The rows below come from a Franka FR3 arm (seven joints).
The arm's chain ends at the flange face. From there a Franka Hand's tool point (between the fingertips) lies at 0.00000 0.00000 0.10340 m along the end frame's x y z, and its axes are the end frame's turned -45 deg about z.
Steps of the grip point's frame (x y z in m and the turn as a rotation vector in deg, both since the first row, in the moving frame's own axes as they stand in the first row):
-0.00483, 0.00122, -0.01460, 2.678, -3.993, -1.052
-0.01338, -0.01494, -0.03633, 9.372, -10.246, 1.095
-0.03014, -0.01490, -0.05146, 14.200, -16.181, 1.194
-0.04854, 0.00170, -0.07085, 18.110, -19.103, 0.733
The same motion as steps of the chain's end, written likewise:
0.00593, 0.00252, -0.01424, -0.930, -4.717, -1.052
0.00477, -0.00197, -0.03331, -0.618, -13.872, 1.095
0.00604, 0.00871, -0.04425, -1.401, -21.483, 1.194
0.01272, 0.03460, -0.06013, -0.702, -26.314, 0.733

